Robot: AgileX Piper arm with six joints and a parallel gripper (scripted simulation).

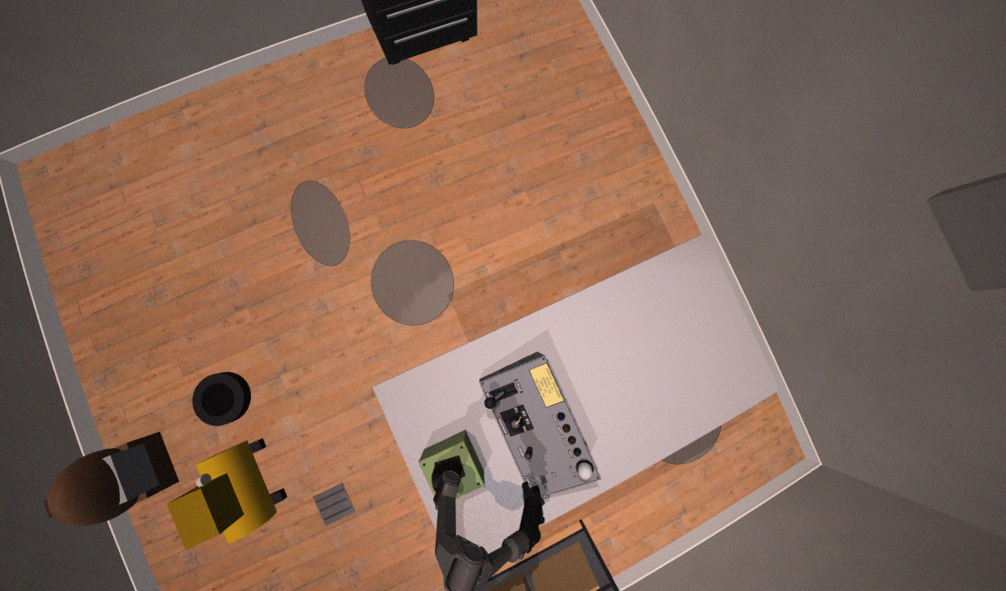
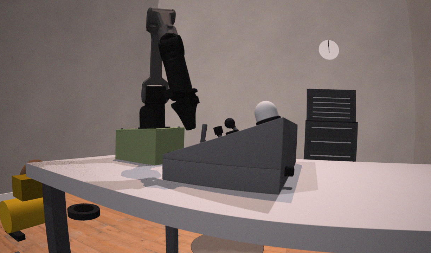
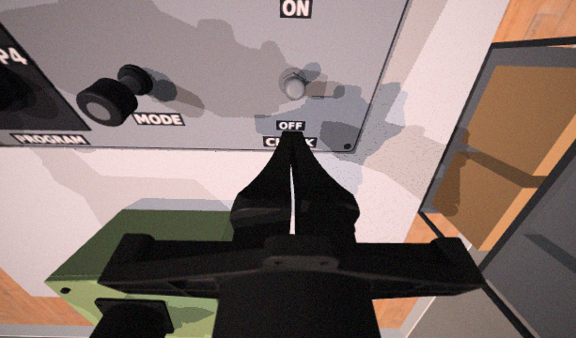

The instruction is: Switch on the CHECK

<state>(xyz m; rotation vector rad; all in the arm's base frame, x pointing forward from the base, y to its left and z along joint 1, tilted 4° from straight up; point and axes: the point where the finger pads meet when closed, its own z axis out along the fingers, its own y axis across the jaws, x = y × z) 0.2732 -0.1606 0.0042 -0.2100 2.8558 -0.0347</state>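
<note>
My gripper is now 4 cm short of the check toggle and 2 cm above it. From my hand the other things lie so: program dial (25 cm to the left, 2 cm below, 1 cm ahead); grey console (19 cm to the left, 4 cm below, 4 cm ahead); mode knob (12 cm to the left, 1 cm below, 1 cm ahead).
</note>
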